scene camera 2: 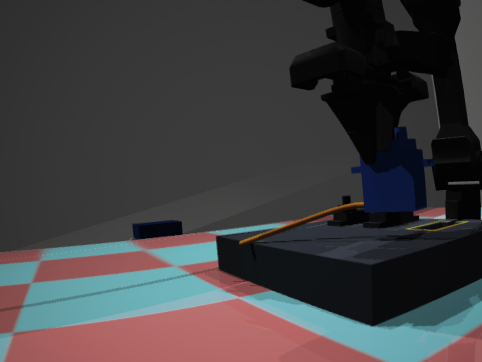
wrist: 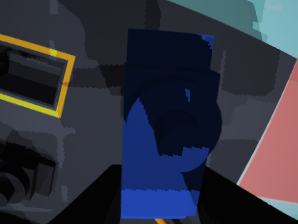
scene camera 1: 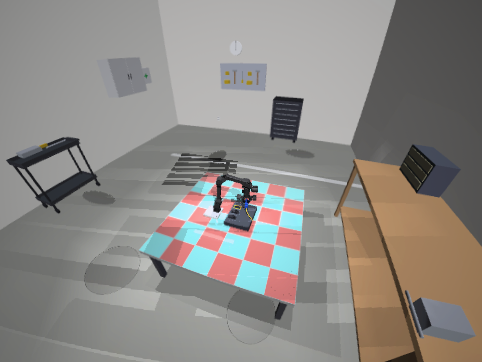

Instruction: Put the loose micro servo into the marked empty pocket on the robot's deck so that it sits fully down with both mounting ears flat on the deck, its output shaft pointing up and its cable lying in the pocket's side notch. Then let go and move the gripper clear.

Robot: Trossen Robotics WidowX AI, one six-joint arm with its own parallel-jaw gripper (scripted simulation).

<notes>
The pictures show: my gripper, a blue micro servo and a dark robot deck.
My gripper also shows in the wrist view.
</notes>
